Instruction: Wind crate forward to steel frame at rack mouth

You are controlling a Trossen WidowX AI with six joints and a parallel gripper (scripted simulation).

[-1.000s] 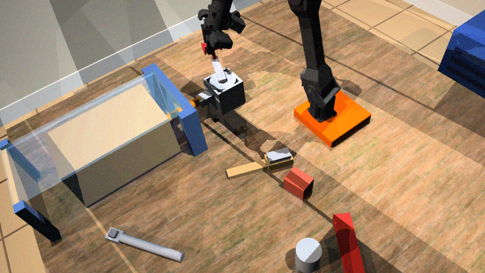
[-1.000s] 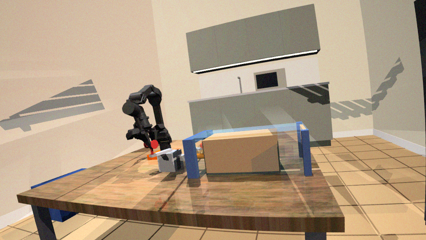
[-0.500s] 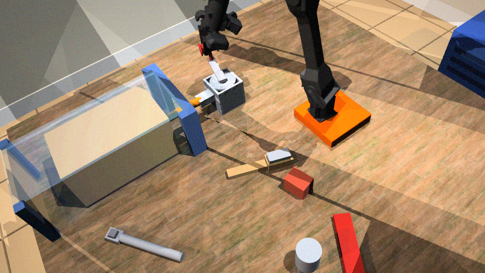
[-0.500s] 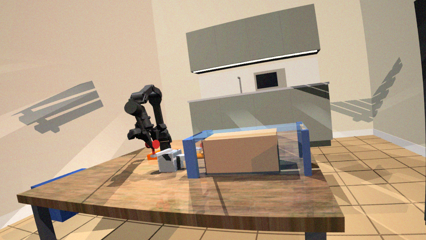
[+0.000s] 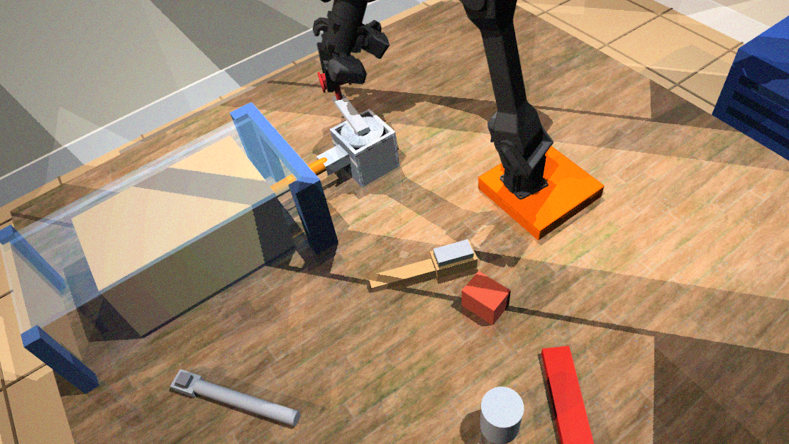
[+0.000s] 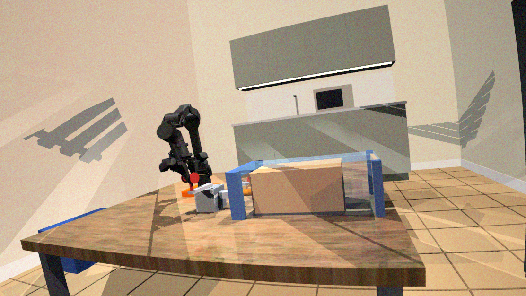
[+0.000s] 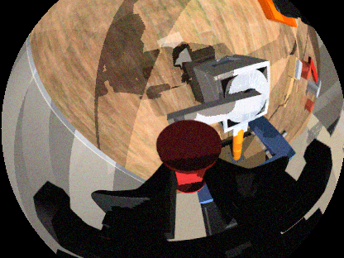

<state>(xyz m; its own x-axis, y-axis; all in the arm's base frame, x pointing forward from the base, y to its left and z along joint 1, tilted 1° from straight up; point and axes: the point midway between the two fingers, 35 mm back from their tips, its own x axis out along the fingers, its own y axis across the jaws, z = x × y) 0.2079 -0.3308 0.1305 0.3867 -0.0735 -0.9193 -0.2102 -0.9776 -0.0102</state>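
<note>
My gripper tip is now 1 cm past the winch handle, 4 cm to the right of it and 3 cm above it. Round my gripper tip: red knob (1 cm behind); wooden brush (2 cm ahead, 39 cm to the left, 11 cm below); grey winch (3 cm behind, 9 cm to the left, 10 cm below).
</note>
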